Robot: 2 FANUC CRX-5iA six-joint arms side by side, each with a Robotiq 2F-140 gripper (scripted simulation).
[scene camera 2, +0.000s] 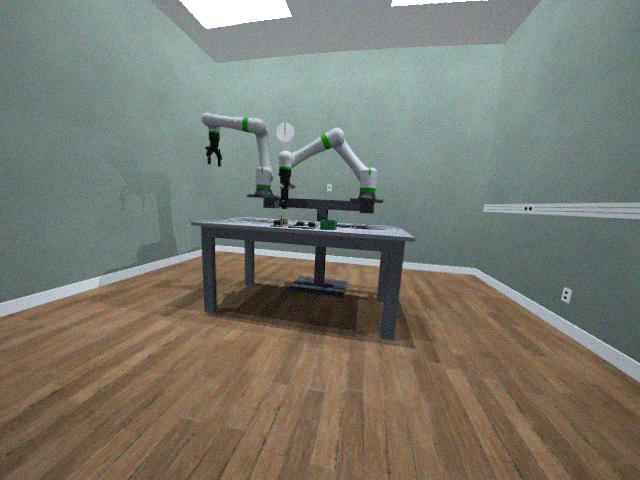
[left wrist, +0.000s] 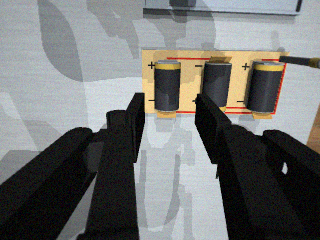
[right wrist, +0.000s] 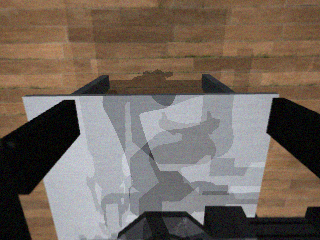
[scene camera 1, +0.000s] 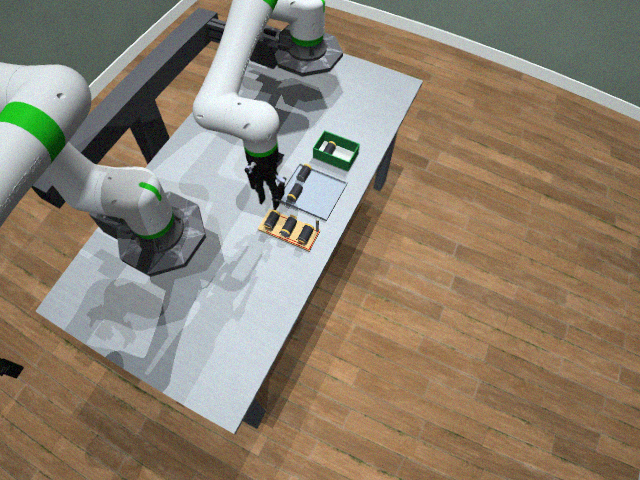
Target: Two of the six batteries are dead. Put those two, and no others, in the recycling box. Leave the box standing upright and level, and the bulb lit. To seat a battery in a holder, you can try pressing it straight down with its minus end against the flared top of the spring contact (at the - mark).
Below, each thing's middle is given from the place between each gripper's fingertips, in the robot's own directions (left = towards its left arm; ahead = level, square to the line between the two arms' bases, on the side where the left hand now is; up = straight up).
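Left hand (scene camera 1: 269, 204): 160 mm above the tray (scene camera 1: 321, 191), 190 mm to the right of it, 60 mm short of it.
My right hand: 50 cm above the tray, 97 cm to the right of it, 25 cm short of it.
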